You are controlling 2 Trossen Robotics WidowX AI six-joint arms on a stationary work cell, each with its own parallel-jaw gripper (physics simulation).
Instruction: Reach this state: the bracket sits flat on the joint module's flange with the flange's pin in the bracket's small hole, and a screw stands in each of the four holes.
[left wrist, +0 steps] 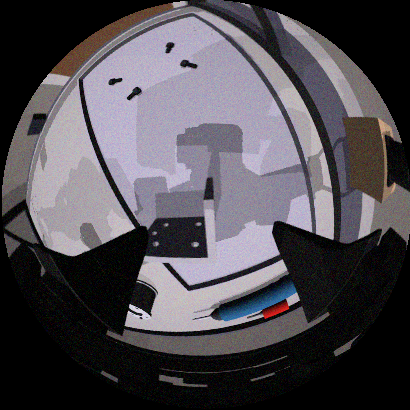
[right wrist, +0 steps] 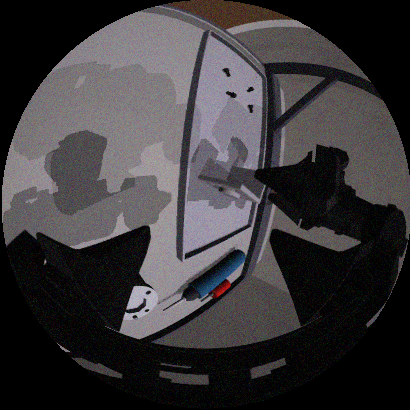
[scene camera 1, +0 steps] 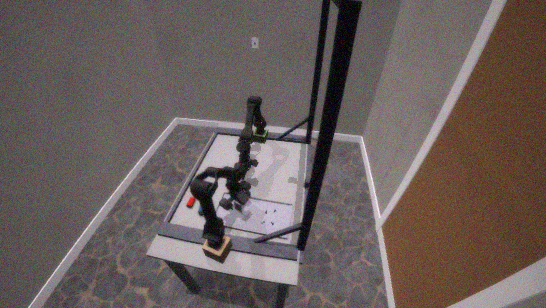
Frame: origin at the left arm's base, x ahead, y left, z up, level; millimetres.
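Seen in the pictures: left gripper, between the fingertips: [left wrist: 211, 231] [right wrist: 262, 186] [scene camera 1: 237, 203]; right gripper, between the fingertips: [left wrist: 102, 296] [right wrist: 212, 234] [scene camera 1: 241, 180]; left arm's base, origin of its link: [scene camera 1: 216, 242]; right arm's base, origin of its link: [scene camera 1: 260, 132].
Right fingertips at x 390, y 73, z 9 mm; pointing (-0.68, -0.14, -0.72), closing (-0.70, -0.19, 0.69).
Observation:
Offsets run from my right fingertips to a thing's top centre. "pt": to the spot under its first point. Level surfaces: height alone.
The L-shaped bracket @(26 mm down, 103 mm back, 50 mm right) [left wrist: 180, 240] [right wrist: 242, 176] rests on the pale mat @(96 mm down) [left wrist: 112, 112] [scene camera 1: 284, 215], its dark plate with holes facing up and its other plate upright. The joint module @(36 mm down, 43 mm ahead, 102 mm left) [left wrist: 144, 299] [right wrist: 141, 303] stands off the mat with its white flange, partly hidden by a finger in both wrist views; its pin is not clear. Several black screws @(85 mm down, 155 mm back, 207 mm right) [left wrist: 188, 64] @(85 mm down, 85 mm back, 195 mm right) [right wrist: 231, 94] lie loose at the mat's far end. My left gripper [left wrist: 211, 231] is open and empty above and near the bracket. My right gripper [right wrist: 212, 234] is open and empty, high over the table, away from the bracket.
A blue driver @(pt 71 mm down, 166 mm back, 137 mm left) [left wrist: 255, 300] [right wrist: 218, 274] and a smaller red tool @(66 mm down, 193 mm back, 232 mm left) [left wrist: 276, 309] [right wrist: 221, 288] lie side by side near the table edge. A dark frame post [scene camera 1: 327, 125] rises at the table's right side. The left arm reaches close to the bracket in the right wrist view.

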